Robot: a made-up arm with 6 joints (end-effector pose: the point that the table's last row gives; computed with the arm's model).
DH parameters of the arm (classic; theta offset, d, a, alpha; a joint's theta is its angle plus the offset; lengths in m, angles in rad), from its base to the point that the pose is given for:
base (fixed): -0.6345 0 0.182 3.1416
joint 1: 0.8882 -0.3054 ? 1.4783
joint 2: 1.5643 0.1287 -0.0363 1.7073
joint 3: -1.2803 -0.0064 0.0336 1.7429
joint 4: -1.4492 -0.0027 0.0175 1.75
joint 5: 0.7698 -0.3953 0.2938 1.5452
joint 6: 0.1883 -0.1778 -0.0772 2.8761
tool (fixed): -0.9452 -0.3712 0 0
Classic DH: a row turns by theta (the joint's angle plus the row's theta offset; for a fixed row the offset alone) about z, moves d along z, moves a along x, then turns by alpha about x.
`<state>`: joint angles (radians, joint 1 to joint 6).
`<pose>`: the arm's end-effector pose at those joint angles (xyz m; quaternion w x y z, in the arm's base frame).
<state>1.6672 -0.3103 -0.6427 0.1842 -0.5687 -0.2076</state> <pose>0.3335 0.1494 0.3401 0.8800 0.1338 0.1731 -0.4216</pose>
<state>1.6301 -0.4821 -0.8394 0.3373 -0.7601 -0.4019</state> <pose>0.2883 0.1737 0.3885 0.9013 0.2270 0.2866 -0.2323</pose>
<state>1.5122 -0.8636 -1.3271 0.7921 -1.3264 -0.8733</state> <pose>0.1704 0.1470 0.5772 0.7443 0.5057 0.3629 0.2419</pose>
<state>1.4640 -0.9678 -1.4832 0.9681 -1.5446 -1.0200</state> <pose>0.1140 0.1057 0.6327 0.6532 0.5656 0.3238 0.3855</pose>
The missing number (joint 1, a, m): 0.0475
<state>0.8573 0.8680 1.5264 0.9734 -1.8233 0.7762</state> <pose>0.0827 -0.3954 -0.1242 0.2351 -0.7621 -0.2819 -0.5333</pose>
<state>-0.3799 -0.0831 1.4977 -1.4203 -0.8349 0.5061</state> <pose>0.3454 0.3534 0.3467 0.5848 0.4125 -0.5531 -0.4266</pose>
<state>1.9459 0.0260 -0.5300 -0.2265 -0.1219 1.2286</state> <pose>0.5466 0.0209 0.4706 0.0529 0.1966 0.1104 -0.9728</pose>
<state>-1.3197 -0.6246 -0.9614 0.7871 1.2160 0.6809</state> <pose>0.0286 0.0108 0.7738 0.7462 -0.0275 0.6576 0.1004</pose>
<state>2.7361 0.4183 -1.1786 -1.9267 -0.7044 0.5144</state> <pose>0.1188 -0.4992 0.1727 0.4987 -0.3190 -0.4266 0.6838</pose>
